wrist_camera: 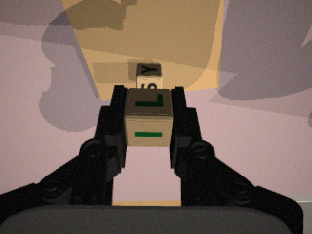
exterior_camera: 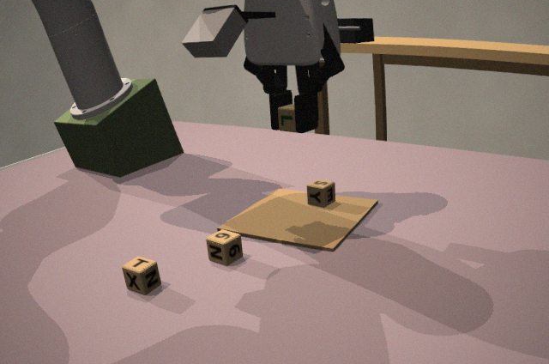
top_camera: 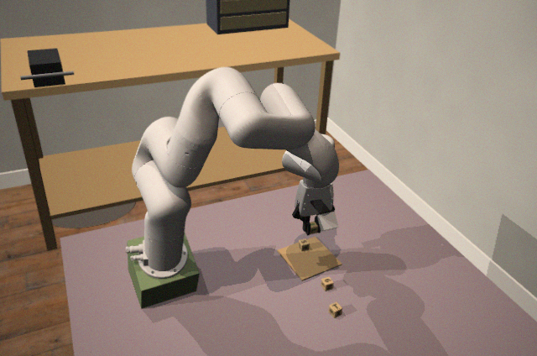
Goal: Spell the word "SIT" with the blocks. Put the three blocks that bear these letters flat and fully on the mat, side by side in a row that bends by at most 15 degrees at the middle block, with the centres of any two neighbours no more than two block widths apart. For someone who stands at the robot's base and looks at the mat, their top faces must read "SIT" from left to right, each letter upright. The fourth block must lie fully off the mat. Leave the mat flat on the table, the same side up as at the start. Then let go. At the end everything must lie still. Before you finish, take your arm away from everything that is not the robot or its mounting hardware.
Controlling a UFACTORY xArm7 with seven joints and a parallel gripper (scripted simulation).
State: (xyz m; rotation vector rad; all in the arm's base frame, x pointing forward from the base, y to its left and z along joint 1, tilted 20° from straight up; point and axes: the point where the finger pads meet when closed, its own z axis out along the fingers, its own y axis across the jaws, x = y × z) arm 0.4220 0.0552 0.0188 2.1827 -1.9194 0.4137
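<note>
The tan mat lies 120 mm below my hand. Round my hand: wooden block: 10 mm ahead, 210 mm to the right, 110 mm below.
</note>
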